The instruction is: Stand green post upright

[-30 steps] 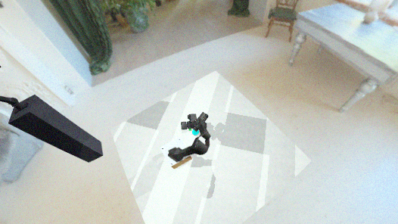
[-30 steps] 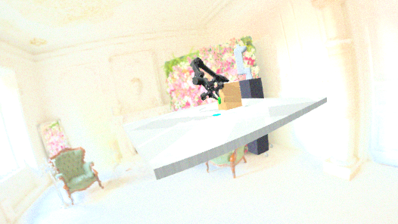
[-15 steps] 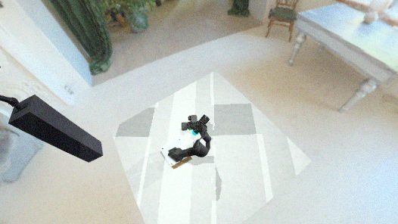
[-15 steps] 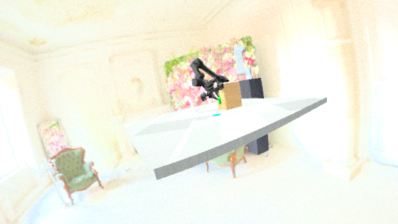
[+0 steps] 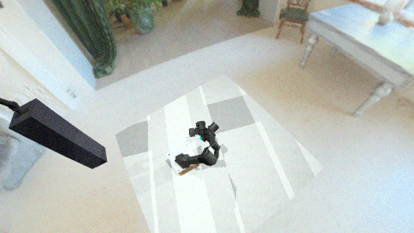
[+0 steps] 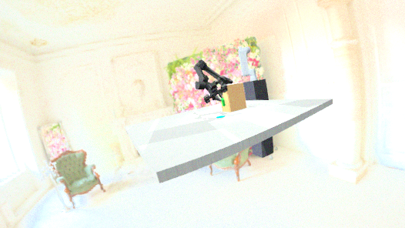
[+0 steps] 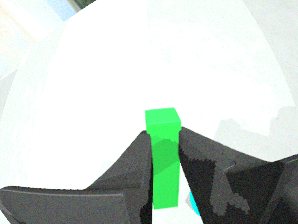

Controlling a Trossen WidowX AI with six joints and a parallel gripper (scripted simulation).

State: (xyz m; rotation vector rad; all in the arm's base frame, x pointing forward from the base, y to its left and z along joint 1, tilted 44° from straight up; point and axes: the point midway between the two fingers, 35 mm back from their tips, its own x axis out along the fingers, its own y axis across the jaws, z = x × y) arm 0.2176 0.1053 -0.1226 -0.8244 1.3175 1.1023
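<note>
Now: the cyan circle 11 cm below my gripper tip, 4 cm to the right of it and 2 cm ahead of it. From my gripper tip the other things lie so: green post: 2 cm below, 1 cm to the right, 1 cm behind.
</note>
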